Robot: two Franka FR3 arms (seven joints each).
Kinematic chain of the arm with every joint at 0, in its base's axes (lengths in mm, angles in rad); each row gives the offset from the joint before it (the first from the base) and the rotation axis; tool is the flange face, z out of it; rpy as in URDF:
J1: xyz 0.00 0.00 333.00 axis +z
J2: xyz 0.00 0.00 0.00 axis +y
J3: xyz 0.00 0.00 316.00 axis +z
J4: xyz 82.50 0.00 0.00 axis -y
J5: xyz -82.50 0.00 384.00 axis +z
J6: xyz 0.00 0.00 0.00 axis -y
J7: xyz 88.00 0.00 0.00 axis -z
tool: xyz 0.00 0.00 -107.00 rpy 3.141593 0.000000 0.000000
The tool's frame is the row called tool.
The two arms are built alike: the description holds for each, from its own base.
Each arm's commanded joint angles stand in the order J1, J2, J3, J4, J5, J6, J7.
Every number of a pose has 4 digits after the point. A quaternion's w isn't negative.
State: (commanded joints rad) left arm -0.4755 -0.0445 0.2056 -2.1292 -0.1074 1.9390 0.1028; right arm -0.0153 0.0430 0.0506 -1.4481 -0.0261 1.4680 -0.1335
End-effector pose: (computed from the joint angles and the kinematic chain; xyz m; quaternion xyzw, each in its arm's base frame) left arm 0.4947 -0.1438 0.4167 0.9826 -0.1624 -0.0774 0.0467; right arm 0.5575 0.0160 0.6490 0.9964 0.0831 -0.0121 0.0113
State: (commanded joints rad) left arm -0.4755 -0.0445 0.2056 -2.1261 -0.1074 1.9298 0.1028; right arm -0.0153 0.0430 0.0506 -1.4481 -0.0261 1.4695 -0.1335
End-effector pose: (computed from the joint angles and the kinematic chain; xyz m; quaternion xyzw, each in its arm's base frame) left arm 0.4943 -0.1438 0.4175 0.9823 -0.1626 -0.0805 0.0466; right arm 0.5577 0.0160 0.6492 0.9964 0.0831 -0.0113 0.0114
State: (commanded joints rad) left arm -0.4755 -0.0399 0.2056 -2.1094 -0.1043 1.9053 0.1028; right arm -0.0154 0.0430 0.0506 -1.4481 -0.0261 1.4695 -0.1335
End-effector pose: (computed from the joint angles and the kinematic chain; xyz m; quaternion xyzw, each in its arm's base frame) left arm 0.4956 -0.1442 0.4209 0.9816 -0.1640 -0.0864 0.0446; right arm 0.5577 0.0159 0.6492 0.9964 0.0831 -0.0113 0.0114
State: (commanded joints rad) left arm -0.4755 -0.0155 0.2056 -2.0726 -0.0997 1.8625 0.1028; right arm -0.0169 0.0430 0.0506 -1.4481 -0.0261 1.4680 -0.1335
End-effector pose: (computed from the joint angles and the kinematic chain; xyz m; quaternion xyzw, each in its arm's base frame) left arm 0.5006 -0.1462 0.4219 0.9802 -0.1657 -0.1009 0.0394; right arm 0.5575 0.0151 0.6490 0.9965 0.0823 -0.0121 0.0113
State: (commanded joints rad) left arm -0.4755 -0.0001 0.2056 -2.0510 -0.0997 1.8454 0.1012; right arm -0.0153 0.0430 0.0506 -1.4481 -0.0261 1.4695 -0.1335
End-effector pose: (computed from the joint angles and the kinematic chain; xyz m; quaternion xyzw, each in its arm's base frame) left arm 0.5045 -0.1477 0.4225 0.9798 -0.1652 -0.1060 0.0375; right arm 0.5577 0.0160 0.6492 0.9964 0.0831 -0.0113 0.0114
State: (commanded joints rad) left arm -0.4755 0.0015 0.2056 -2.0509 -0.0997 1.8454 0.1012; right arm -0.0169 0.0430 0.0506 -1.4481 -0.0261 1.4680 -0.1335
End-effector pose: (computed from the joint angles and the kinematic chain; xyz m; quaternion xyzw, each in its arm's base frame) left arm 0.5047 -0.1478 0.4217 0.9798 -0.1652 -0.1067 0.0373; right arm 0.5575 0.0151 0.6490 0.9965 0.0823 -0.0121 0.0113
